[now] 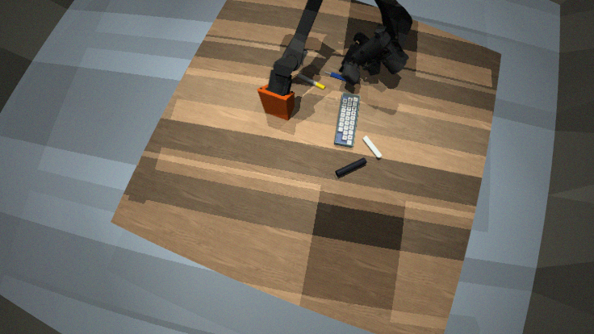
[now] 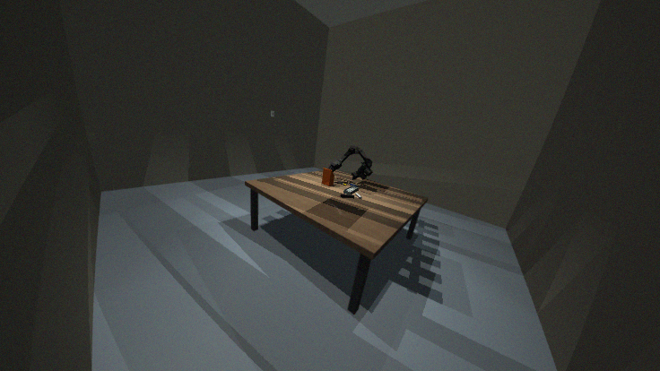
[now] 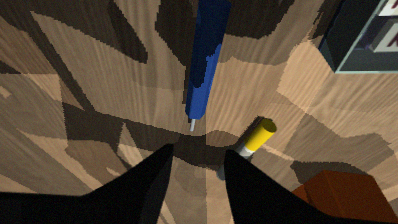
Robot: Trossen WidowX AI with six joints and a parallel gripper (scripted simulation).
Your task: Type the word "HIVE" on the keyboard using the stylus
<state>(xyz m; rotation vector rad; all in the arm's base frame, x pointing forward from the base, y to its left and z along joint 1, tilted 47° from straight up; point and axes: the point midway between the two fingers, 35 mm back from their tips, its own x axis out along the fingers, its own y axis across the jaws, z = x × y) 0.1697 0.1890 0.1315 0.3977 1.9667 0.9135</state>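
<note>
My gripper tip is 6 cm above the blue hexagonal stylus and 2 cm past it. The rest, counted from my gripper tip: dark cylinder 33 cm to the right, 18 cm ahead, 5 cm below; then white cylinder 23 cm ahead, 22 cm to the right, 6 cm below; then yellow marker 8 cm behind, 7 cm to the right, 6 cm below.
</note>
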